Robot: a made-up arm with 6 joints.
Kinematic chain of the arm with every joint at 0, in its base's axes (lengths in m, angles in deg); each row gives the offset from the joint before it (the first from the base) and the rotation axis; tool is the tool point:
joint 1: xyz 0 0 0.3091 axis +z
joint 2: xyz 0 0 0 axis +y
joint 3: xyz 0 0 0.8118 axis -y
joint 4: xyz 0 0 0 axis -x
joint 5: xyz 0.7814 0 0 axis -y
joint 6: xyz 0 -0.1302 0 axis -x
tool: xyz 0 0 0
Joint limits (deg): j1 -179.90..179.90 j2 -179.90..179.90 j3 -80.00..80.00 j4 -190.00..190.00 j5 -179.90..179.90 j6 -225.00..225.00
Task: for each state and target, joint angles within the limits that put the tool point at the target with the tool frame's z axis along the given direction. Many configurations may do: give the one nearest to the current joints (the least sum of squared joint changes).
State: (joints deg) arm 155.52 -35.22 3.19 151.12 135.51 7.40
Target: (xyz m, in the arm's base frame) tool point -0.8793 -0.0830 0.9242 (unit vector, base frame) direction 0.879 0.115 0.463
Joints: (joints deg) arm 177.55 8.15 -9.39 157.81 102.91 4.23
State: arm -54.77 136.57 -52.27 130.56 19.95 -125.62
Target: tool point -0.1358 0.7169 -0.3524 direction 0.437 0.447 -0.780
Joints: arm -71.20 176.55 -20.24 141.89 8.32 -108.12
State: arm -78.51 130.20 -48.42 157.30 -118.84 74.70
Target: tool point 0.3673 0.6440 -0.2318 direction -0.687 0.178 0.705
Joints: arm -113.09 179.78 -27.51 130.94 -110.97 75.79
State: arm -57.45 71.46 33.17 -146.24 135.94 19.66
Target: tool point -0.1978 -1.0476 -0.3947 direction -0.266 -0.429 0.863
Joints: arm -106.76 87.20 20.51 -149.98 135.85 30.55
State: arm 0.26 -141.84 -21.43 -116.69 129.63 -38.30
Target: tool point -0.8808 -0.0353 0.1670 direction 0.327 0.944 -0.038
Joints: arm 6.95 -154.19 -14.53 -123.30 149.52 -44.92
